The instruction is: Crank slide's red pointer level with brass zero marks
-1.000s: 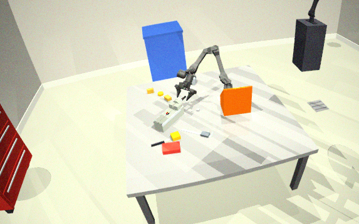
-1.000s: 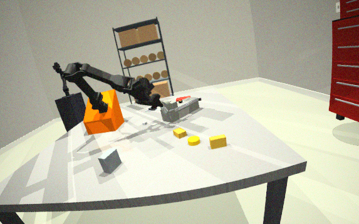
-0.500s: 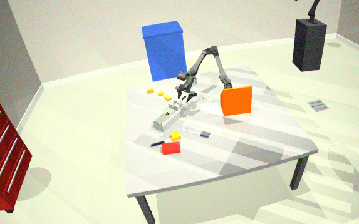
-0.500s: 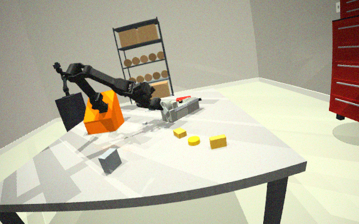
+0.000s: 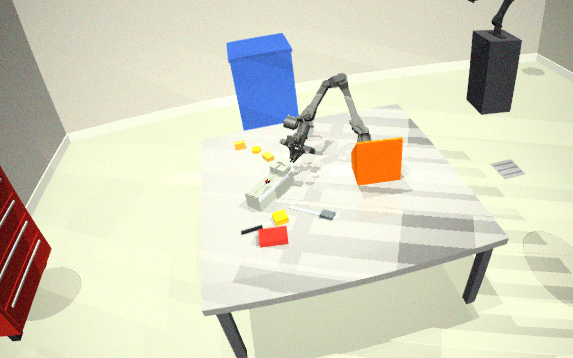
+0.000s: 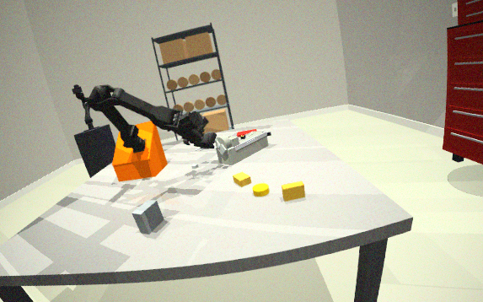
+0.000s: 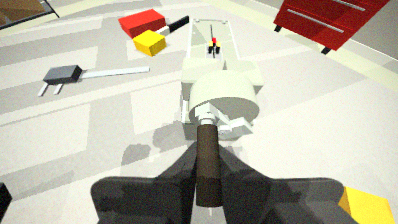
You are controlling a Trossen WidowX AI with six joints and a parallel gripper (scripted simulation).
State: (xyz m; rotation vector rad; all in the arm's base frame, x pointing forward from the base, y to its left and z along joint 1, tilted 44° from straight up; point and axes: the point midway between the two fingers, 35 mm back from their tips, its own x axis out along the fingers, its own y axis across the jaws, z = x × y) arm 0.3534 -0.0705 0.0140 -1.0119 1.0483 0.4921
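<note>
Now: the dark brown crank handle 20 mm above my gripper tip, 10 mm to the right of it and 10 mm behind it. The rest, counted from my gripper tip: yellow block: 310 mm to the left, 90 mm ahead, 70 mm below; grey cube: 410 mm to the right, 130 mm behind, 50 mm below; red pointer: 130 mm ahead, 120 mm to the left, 10 mm below.
</note>
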